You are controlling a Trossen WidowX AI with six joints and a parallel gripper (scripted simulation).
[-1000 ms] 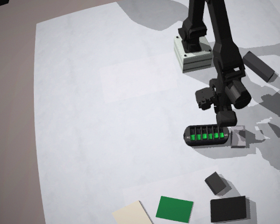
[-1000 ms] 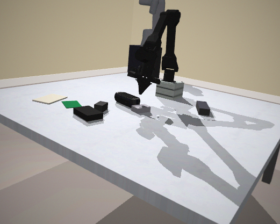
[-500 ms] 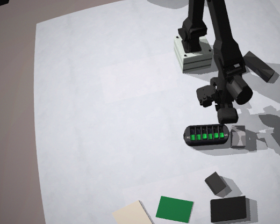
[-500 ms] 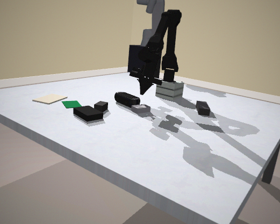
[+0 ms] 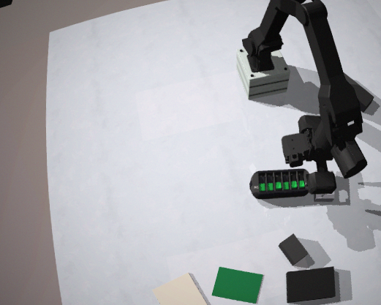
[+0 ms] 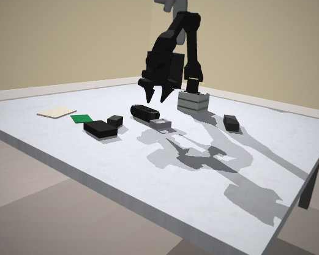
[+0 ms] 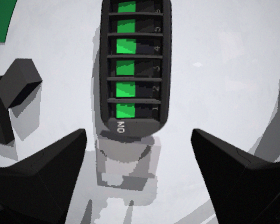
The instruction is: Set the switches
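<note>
My gripper tip is now 70 mm above the grey block, 60 mm to the right of it and 20 mm short of it. Also, from my gripper tip: green card: 230 mm ahead, 200 mm to the right, 80 mm below; then dark flat box: 270 mm ahead, 70 mm below, 30 mm to the right; then small dark cube: 170 mm ahead, 70 mm below, 60 mm to the right.
</note>
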